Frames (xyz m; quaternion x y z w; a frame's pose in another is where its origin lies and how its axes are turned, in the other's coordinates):
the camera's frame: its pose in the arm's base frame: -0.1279 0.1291 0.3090 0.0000 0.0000 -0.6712 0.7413
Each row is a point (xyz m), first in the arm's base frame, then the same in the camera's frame.
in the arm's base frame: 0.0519 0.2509 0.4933
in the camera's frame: -0.1034 0.1910 0.1843
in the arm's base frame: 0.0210 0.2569 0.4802
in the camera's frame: -0.1124 0.1608 0.1712
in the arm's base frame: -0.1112 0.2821 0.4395
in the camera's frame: -0.1506 0.0318 0.1305
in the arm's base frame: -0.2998 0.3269 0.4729
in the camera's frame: -0.2138 -0.1515 0.1639
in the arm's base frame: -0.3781 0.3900 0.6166
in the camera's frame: -0.2844 -0.2231 0.3076
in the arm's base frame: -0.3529 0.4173 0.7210
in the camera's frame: -0.3091 -0.1954 0.4120
